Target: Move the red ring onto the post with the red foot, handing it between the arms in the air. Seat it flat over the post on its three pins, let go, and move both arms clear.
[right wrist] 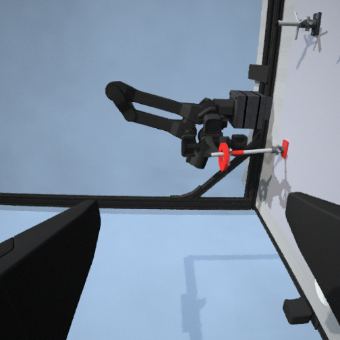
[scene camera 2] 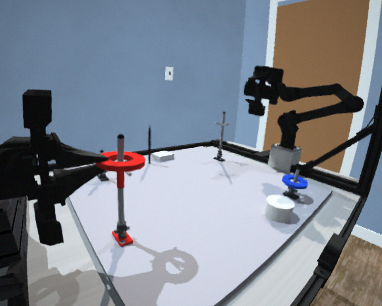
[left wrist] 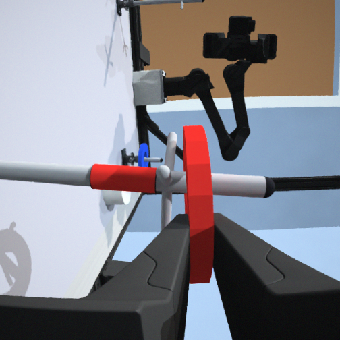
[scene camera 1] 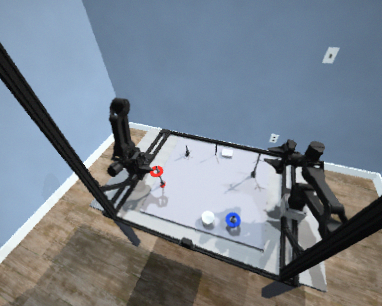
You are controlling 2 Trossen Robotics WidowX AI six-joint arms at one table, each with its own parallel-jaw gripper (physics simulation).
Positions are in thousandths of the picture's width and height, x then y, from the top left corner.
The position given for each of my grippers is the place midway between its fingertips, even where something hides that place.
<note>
In view: my left gripper (scene camera 2: 281, 531), my right gripper (scene camera 2: 648, 292) and a red ring (left wrist: 584, 601).
My left gripper is seen too in the right wrist view (right wrist: 651, 454) and in the left wrist view (left wrist: 581, 657). My right gripper shows as well in the right wrist view (right wrist: 569, 610) and in the left wrist view (left wrist: 722, 119).
</note>
